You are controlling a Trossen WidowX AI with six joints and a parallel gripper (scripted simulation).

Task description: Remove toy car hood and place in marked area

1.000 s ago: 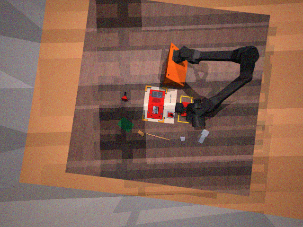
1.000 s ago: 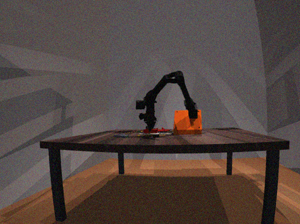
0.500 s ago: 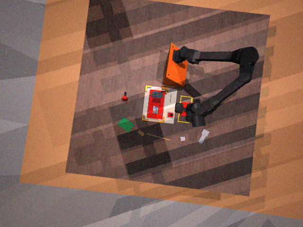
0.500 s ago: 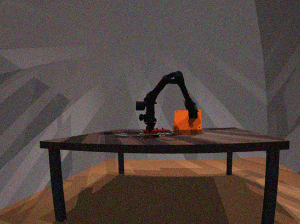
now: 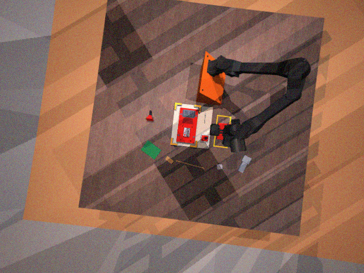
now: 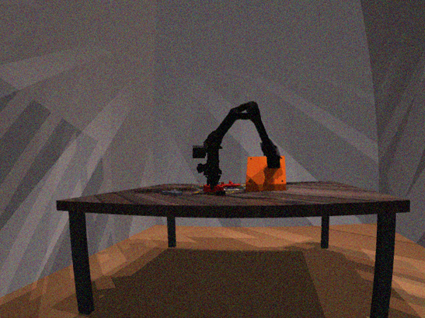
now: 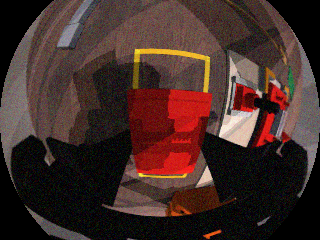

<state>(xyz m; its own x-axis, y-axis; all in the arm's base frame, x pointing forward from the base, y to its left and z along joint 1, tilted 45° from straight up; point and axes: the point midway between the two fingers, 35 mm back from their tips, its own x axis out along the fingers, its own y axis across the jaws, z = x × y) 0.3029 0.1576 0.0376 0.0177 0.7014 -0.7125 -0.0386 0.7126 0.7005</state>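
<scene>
Right now my gripper tip is 10 mm below the hood. Round my gripper tip: tan chip (290 mm to the right, 210 mm ahead, 10 mm below); thin stick (220 mm ahead, 170 mm to the right, 10 mm below); grey piece (160 mm ahead, 150 mm to the left, 10 mm below).
</scene>
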